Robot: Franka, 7 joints.
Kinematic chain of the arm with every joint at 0, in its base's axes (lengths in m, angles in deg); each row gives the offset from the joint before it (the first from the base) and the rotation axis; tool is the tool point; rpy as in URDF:
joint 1: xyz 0 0 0.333 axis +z
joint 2: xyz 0 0 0 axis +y
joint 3: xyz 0 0 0.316 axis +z
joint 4: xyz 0.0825 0 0 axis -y
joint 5: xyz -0.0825 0 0.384 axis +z
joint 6: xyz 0 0 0 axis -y
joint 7: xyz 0.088 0 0 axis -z
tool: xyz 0 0 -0.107 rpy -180 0 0
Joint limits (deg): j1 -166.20..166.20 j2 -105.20..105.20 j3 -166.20..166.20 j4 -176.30..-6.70 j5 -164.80..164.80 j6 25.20..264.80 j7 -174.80..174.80
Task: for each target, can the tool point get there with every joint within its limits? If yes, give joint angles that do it. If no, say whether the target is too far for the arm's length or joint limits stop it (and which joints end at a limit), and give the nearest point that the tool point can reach.
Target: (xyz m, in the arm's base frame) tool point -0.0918 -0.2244 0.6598
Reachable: yes | joints -81.64 -63.66 -8.90 -138.75 -37.97 93.57 130.68
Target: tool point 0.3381 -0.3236 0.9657
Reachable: yes | joints 31.95 -10.79 -69.96 -73.47 137.91 98.18 -53.84
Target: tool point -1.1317 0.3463 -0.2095
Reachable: no: too far | nearest point -0.7457 0.2282 -0.0245 | short by 0.444 m
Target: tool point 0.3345 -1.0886 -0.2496
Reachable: no: too far | nearest point 0.2243 -0.7301 -0.0577 | short by 0.421 m
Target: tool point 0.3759 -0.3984 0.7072
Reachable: yes | joints 34.29 -8.25 -63.72 -93.59 -84.24 84.07 -18.84
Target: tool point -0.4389 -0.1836 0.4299
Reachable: yes | joints 117.00 -64.41 67.84 -136.67 86.63 103.32 101.50
